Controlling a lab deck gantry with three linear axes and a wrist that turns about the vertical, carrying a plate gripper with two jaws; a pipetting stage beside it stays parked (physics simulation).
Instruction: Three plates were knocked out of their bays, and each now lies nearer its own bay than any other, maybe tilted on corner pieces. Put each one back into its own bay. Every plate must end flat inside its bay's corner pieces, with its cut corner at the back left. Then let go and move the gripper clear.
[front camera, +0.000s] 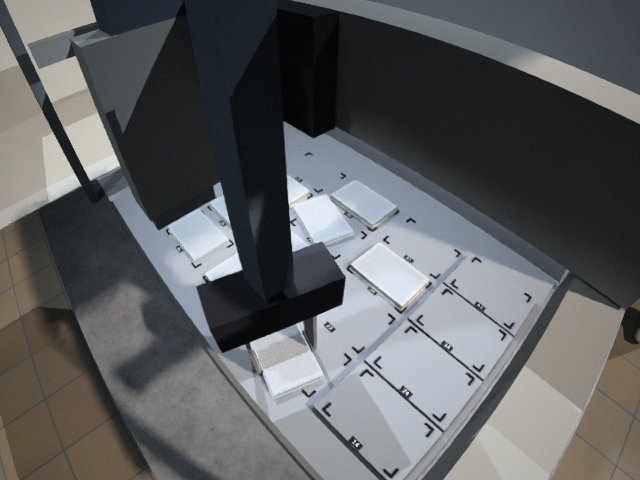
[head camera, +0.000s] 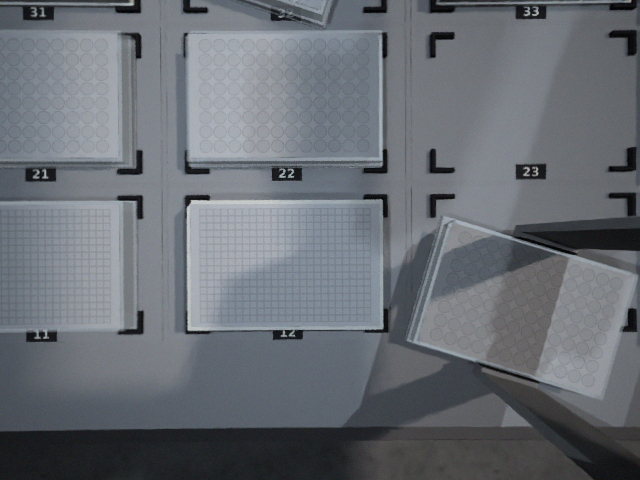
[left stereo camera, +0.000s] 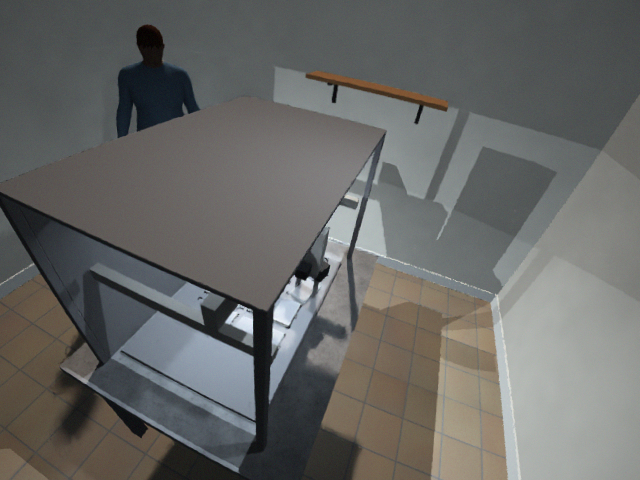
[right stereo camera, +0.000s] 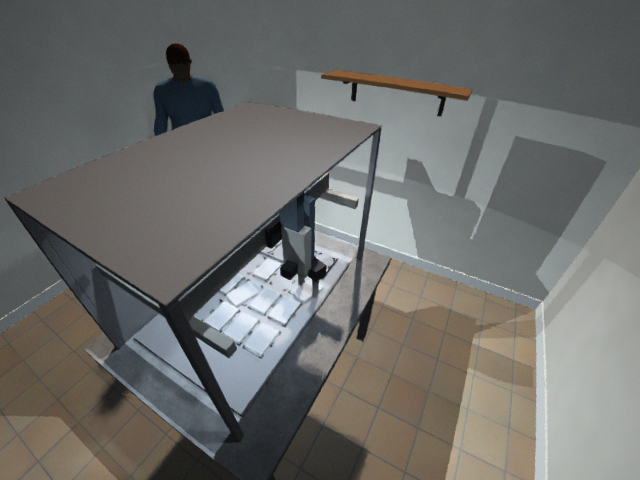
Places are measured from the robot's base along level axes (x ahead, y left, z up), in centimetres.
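Where they show: gripper, fingertip midpoint: (front camera: 283, 352) (head camera: 520, 307) (left stereo camera: 305, 289) (right stereo camera: 308, 289); robot's base at its link origin: (front camera: 168, 231) (right stereo camera: 261, 357).
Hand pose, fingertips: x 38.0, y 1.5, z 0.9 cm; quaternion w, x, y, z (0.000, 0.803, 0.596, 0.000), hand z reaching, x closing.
Note:
Each offset is from my fingertips to the top centre of the thing. "pt": to the spot under its first point.
A plate with round wells {dx +0.0, dy +0.0, dz +0.7 cm} (front camera: 294, 378) (head camera: 584, 330) lies skewed over bay 13, turned clockwise in the head view, its cut corner at the back left. It covers bay 13's front-left corner piece; the back-left {pt dx -5.3, dy +6.7, dz -0.6 cm} (head camera: 434, 205) and front-right {pt dx +7.7, dy -1.1, dz -0.7 cm} (head camera: 631, 321) corner pieces show. My gripper (front camera: 285, 357) (head camera: 527, 308) is shut on this plate, one jaw against each long side. Another plate {dx -17.4, dy +24.4, dz +0.8 cm} (front camera: 323, 219) (head camera: 310, 7) lies skewed at bay 32, largely cut off in the head view. A gridded plate {dx -15.2, dy +2.8, dz +0.5 cm} (head camera: 284, 263) sits square in bay 12. Whether the held plate is lifted, I cannot tell.
Bay 23 {pt dx +1.2, dy +8.9, dz -0.9 cm} (head camera: 530, 171) shows its corner pieces behind the held plate. Plates stand in bay 22 {pt dx -15.1, dy +13.4, dz +0.5 cm} (head camera: 284, 98), bay 21 {pt dx -29.7, dy +13.4, dz +0.5 cm} (head camera: 51, 98), bay 11 {pt dx -29.8, dy +3.0, dz +0.5 cm} (head camera: 51, 263) and bay 33 {pt dx +1.5, dy +24.0, dz +0.5 cm} (front camera: 390, 273). Another plate {dx -15.2, dy +34.9, dz +0.5 cm} (front camera: 364, 201) is behind the skewed bay 32 plate. A grey panel (front camera: 165, 139) hangs left of the gripper column.

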